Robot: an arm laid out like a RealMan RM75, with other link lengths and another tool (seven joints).
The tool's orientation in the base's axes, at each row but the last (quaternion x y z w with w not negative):
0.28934, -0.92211, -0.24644, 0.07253
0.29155, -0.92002, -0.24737, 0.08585
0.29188, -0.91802, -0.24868, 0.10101
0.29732, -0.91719, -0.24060, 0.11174
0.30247, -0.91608, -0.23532, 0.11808
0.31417, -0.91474, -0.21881, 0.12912
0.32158, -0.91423, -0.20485, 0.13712
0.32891, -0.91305, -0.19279, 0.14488
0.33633, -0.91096, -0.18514, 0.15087
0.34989, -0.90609, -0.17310, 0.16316
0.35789, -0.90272, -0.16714, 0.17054
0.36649, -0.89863, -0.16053, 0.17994
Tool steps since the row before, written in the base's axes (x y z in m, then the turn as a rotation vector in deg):
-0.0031, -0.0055, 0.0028, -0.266, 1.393, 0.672
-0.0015, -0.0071, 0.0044, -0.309, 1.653, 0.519
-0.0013, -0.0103, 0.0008, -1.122, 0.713, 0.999
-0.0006, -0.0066, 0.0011, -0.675, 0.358, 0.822
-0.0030, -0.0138, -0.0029, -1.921, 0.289, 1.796
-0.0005, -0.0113, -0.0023, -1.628, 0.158, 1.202
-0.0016, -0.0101, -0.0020, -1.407, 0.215, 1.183
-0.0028, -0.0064, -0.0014, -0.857, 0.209, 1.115
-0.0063, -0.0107, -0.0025, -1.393, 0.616, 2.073
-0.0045, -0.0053, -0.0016, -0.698, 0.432, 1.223
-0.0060, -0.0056, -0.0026, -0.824, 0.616, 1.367
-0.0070, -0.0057, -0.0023, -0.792, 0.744, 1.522
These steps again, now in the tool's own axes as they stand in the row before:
0.0057, -0.0010, -0.0038, -0.580, 1.457, 0.065
0.0054, -0.0021, -0.0062, -0.698, 1.585, 0.315
0.0071, -0.0062, -0.0044, 0.530, 1.563, -0.201
0.0045, -0.0038, -0.0032, 0.375, 1.003, -0.337
0.0106, -0.0097, -0.0014, 1.473, 2.065, -0.754
0.0073, -0.0088, -0.0014, 1.271, 1.534, -0.388
0.0075, -0.0072, -0.0005, 1.065, 1.448, -0.440
0.0061, -0.0036, 0.0007, 0.652, 1.114, -0.596
0.0114, -0.0051, 0.0022, 0.914, 2.120, -1.135
0.0065, -0.0018, 0.0022, 0.405, 1.227, -0.707
0.0076, -0.0014, 0.0039, 0.389, 1.489, -0.748
0.0083, -0.0006, 0.0042, 0.308, 1.622, -0.879

